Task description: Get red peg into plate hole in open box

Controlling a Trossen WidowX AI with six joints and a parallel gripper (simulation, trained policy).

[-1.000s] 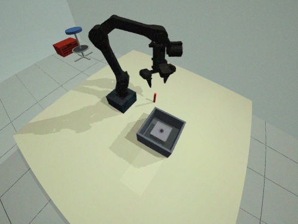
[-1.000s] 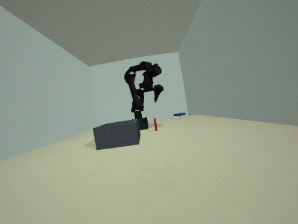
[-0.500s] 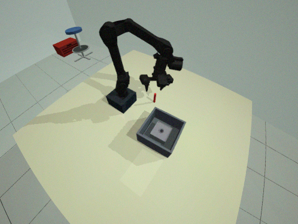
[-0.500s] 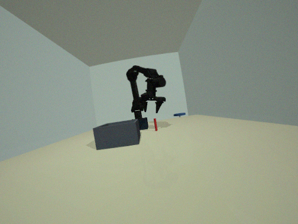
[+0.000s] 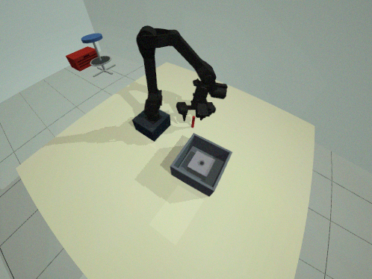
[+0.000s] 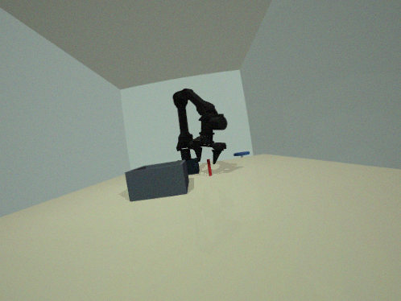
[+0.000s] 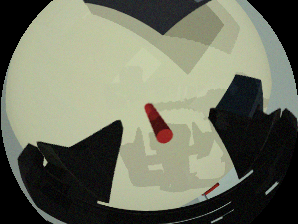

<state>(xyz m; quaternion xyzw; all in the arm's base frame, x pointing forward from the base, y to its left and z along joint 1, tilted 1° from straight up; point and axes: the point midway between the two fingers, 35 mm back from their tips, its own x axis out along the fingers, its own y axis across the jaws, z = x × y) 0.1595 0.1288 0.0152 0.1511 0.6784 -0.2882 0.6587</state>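
Now: gripper tip 2 cm above the red peg and 1 cm to the right of it. Also, from my gripper tip: plate: 17 cm to the right, 17 cm ahead, 2 cm below; grey box: 17 cm to the right, 17 cm ahead, 4 cm below.
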